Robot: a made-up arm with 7 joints.
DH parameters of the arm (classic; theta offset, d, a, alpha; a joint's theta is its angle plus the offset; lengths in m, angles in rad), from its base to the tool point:
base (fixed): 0 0 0 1.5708
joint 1: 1.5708 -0.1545 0 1.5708
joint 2: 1.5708 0 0 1.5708
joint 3: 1.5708 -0.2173 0 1.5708
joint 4: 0 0 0 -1.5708
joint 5: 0 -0.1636 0 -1.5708
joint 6: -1.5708 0 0 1.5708
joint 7: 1.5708 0 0 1.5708
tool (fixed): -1.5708 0 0 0
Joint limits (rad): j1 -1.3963..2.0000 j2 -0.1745..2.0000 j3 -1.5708..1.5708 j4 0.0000..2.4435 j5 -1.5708..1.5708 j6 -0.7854..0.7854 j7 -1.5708..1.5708
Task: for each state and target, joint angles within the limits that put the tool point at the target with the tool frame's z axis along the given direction. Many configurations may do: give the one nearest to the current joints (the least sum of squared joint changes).
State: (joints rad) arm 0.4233 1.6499 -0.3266 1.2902 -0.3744 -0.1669 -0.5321
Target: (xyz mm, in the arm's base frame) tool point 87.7 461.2 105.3 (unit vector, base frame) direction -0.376 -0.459 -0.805
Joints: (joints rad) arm 0.6805 1.7437 -0.1946 0.9926 -0.2118 0.1481 -0.4498
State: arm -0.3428 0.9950 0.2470 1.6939 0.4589 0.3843 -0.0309
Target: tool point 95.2 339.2 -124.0 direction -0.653 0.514 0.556
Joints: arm -0.6578 1.0815 0.3288 1.7896 0.7187 0.1901 0.6214
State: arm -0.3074 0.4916 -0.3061 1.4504 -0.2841 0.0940 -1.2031
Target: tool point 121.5 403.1 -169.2 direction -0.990 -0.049 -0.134
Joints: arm -0.0970 1.1881 -0.3650 1.1164 -0.5106 -0.1000 -0.7555
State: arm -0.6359 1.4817 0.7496 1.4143 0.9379 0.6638 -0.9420
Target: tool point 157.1 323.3 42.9 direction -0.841 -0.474 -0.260
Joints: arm -0.5739 1.6120 0.8106 1.8409 0.9591 0.4933 -0.6540
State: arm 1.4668 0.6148 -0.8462 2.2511 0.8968 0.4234 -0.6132
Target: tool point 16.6 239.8 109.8 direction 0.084 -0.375 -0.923
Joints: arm 1.7949 1.3470 -0.1971 2.4415 1.1190 0.7854 -1.1567
